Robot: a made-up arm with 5 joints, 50 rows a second.
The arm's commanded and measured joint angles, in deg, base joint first. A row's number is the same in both.
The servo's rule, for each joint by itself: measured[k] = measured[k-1] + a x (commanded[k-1-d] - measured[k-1]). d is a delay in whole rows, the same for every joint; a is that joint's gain. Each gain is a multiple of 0.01, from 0.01 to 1. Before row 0 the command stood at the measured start. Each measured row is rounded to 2 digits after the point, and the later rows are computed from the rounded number. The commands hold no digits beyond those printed.
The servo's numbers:
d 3
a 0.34 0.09 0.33 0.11 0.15
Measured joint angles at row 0:
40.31 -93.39 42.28 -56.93 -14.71
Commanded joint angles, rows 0 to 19:
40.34 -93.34 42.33 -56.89 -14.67
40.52 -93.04 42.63 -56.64 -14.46
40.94 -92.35 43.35 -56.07 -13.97
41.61 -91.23 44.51 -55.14 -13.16
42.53 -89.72 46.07 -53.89 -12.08
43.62 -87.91 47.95 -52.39 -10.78
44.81 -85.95 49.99 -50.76 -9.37
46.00 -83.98 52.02 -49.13 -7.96
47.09 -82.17 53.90 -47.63 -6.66
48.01 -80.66 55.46 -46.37 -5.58
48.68 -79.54 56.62 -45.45 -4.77
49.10 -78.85 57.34 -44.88 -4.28
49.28 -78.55 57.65 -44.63 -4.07
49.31 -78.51 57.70 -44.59 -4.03
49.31 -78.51 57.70 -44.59 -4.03
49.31 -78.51 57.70 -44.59 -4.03
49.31 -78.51 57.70 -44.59 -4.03
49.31 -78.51 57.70 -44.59 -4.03
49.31 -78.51 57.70 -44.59 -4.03
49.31 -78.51 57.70 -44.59 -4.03
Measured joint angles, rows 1 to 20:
40.31 -93.39 42.28 -56.93 -14.71
40.31 -93.39 42.28 -56.93 -14.71
40.31 -93.39 42.28 -56.93 -14.71
40.32 -93.39 42.30 -56.93 -14.70
40.39 -93.36 42.41 -56.90 -14.66
40.58 -93.27 42.72 -56.81 -14.56
40.93 -93.09 43.31 -56.63 -14.35
41.47 -92.79 44.22 -56.33 -14.01
42.20 -92.35 45.45 -55.90 -13.53
43.09 -91.77 46.95 -55.33 -12.91
44.08 -91.07 48.62 -54.65 -12.17
45.10 -90.27 50.36 -53.88 -11.34
46.09 -89.41 52.04 -53.05 -10.48
46.97 -88.52 53.55 -52.21 -9.62
47.69 -87.65 54.80 -51.40 -8.82
48.23 -86.83 55.74 -50.66 -8.11
48.60 -86.08 56.39 -49.99 -7.50
48.84 -85.40 56.82 -49.40 -6.98
49.00 -84.78 57.11 -48.87 -6.54
49.11 -84.22 57.30 -48.40 -6.16

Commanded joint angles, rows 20 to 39:
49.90 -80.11 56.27 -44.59 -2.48
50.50 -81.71 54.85 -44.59 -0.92
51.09 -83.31 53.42 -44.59 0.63
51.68 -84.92 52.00 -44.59 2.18
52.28 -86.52 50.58 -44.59 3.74
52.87 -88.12 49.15 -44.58 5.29
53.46 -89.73 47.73 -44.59 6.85
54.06 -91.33 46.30 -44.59 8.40
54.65 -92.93 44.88 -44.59 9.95
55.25 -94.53 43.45 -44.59 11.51
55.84 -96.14 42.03 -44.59 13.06
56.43 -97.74 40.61 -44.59 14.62
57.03 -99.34 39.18 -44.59 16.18
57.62 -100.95 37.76 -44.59 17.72
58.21 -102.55 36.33 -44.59 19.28
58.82 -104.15 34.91 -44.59 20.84
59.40 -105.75 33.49 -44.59 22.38
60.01 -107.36 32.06 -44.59 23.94
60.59 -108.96 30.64 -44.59 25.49
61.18 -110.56 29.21 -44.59 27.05
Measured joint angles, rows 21 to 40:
49.18 -83.71 57.43 -47.98 -5.84
49.22 -83.24 57.52 -47.61 -5.57
49.25 -82.81 57.58 -47.28 -5.34
49.47 -82.57 57.15 -46.98 -4.91
49.82 -82.49 56.39 -46.72 -4.31
50.25 -82.56 55.41 -46.49 -3.57
50.74 -82.77 54.28 -46.28 -2.71
51.26 -83.11 53.06 -46.09 -1.74
51.81 -83.56 51.77 -45.92 -0.69
52.37 -84.12 50.44 -45.77 0.44
52.94 -84.77 49.07 -45.64 1.63
53.52 -85.50 47.69 -45.52 2.88
54.11 -86.31 46.29 -45.42 4.17
54.70 -87.19 44.88 -45.33 5.50
55.29 -88.14 43.47 -45.25 6.87
55.88 -89.15 42.05 -45.18 8.27
56.47 -90.21 40.63 -45.12 9.69
57.06 -91.32 39.21 -45.06 11.13
57.66 -92.47 37.79 -45.01 12.59
58.25 -93.67 36.37 -44.96 14.06

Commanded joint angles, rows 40 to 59:
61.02 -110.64 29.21 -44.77 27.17
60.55 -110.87 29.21 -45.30 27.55
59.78 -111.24 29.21 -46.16 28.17
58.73 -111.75 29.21 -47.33 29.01
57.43 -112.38 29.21 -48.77 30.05
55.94 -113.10 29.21 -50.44 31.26
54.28 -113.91 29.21 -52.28 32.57
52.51 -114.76 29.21 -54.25 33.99
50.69 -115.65 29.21 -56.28 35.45
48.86 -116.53 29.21 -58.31 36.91
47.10 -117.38 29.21 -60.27 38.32
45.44 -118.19 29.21 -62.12 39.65
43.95 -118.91 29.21 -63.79 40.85
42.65 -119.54 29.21 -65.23 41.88
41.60 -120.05 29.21 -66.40 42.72
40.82 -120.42 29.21 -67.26 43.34
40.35 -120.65 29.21 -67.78 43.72
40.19 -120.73 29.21 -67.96 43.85
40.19 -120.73 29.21 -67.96 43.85
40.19 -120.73 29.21 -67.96 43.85
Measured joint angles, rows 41 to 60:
58.85 -94.90 34.95 -44.92 15.54
59.44 -96.17 33.53 -44.88 17.03
60.03 -97.47 32.10 -44.85 18.53
60.37 -98.66 31.15 -44.84 19.83
60.43 -99.76 30.51 -44.89 20.99
60.21 -100.79 30.08 -45.03 22.07
59.71 -101.78 29.79 -45.28 23.11
58.93 -102.73 29.60 -45.66 24.15
57.91 -103.66 29.47 -46.19 25.22
56.68 -104.58 29.38 -46.86 26.32
55.26 -105.50 29.32 -47.67 27.47
53.71 -106.41 29.28 -48.62 28.67
52.06 -107.32 29.26 -49.69 29.91
50.37 -108.23 29.24 -50.85 31.17
48.69 -109.13 29.23 -52.09 32.44
47.08 -110.01 29.22 -53.38 33.70
45.57 -110.87 29.22 -54.68 34.93
44.22 -111.70 29.22 -55.97 36.10
43.06 -112.48 29.22 -57.21 37.19
42.14 -113.22 29.22 -58.37 38.17

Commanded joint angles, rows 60 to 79:
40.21 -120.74 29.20 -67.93 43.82
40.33 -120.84 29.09 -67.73 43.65
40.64 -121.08 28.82 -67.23 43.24
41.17 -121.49 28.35 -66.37 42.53
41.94 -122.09 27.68 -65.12 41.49
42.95 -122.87 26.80 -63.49 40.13
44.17 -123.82 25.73 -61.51 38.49
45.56 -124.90 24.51 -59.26 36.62
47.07 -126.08 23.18 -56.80 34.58
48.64 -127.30 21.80 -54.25 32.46
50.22 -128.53 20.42 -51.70 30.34
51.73 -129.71 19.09 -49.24 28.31
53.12 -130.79 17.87 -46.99 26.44
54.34 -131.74 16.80 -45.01 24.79
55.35 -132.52 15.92 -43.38 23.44
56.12 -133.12 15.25 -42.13 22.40
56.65 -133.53 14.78 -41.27 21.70
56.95 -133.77 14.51 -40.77 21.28
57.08 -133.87 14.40 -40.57 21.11
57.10 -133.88 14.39 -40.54 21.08
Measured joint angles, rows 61 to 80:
41.48 -113.90 29.22 -59.42 39.02
41.04 -114.51 29.22 -60.36 39.74
40.75 -115.07 29.22 -61.20 40.36
40.57 -115.58 29.21 -61.94 40.88
40.49 -116.05 29.17 -62.58 41.30
40.54 -116.50 29.05 -63.09 41.59
40.75 -116.95 28.82 -63.45 41.73
41.15 -117.41 28.44 -63.63 41.69
41.76 -117.90 27.90 -63.61 41.46
42.58 -118.43 27.18 -63.38 41.01
43.59 -119.01 26.30 -62.93 40.35
44.77 -119.65 25.27 -62.26 39.48
46.09 -120.34 24.12 -61.38 38.43
47.49 -121.08 22.90 -60.32 37.22
48.93 -121.86 21.64 -59.10 35.88
50.35 -122.66 20.40 -57.77 34.46
51.71 -123.48 19.21 -56.37 33.01
52.95 -124.29 18.12 -54.94 31.57
54.03 -125.08 17.17 -53.53 30.19
54.92 -125.84 16.38 -52.18 28.92

